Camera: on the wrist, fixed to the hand. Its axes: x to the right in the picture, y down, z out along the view.
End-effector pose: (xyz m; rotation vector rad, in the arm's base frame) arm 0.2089 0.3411 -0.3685 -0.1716 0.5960 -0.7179
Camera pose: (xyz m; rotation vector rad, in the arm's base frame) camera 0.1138 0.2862 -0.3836 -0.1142 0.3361 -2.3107
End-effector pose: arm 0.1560 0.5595 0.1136 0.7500 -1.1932 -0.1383
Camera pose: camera 0.2317 0.5270 0.0394 1.9105 -0.2879 -1.0406
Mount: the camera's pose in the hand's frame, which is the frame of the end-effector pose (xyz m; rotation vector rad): -0.0135 -0.0898 -0.0636 0.4618 0.1447 -1.5034
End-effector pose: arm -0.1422 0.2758 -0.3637 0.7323 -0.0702 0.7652
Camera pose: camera -0.1060 0.2635 -0.4678 0.9146 0.7432 -0.6397
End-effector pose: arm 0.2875 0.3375 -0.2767 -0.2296 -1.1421 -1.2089
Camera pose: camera 0.2512 0.2663 -0.3535 1.2675 -1.4072 -2.0841
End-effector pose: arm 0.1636 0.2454 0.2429 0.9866 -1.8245 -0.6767
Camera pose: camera 0.2552 0.2072 0.1936 2.6471 -0.8205 -0.9605
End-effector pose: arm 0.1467 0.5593 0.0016 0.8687 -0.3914 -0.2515
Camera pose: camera 0.1570 0.5522 -0.1086 1.5020 0.4468 -1.5095
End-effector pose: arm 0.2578 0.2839 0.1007 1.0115 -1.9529 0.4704
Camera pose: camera 0.3668 0.2775 0.1200 2.2597 -0.5317 0.0763
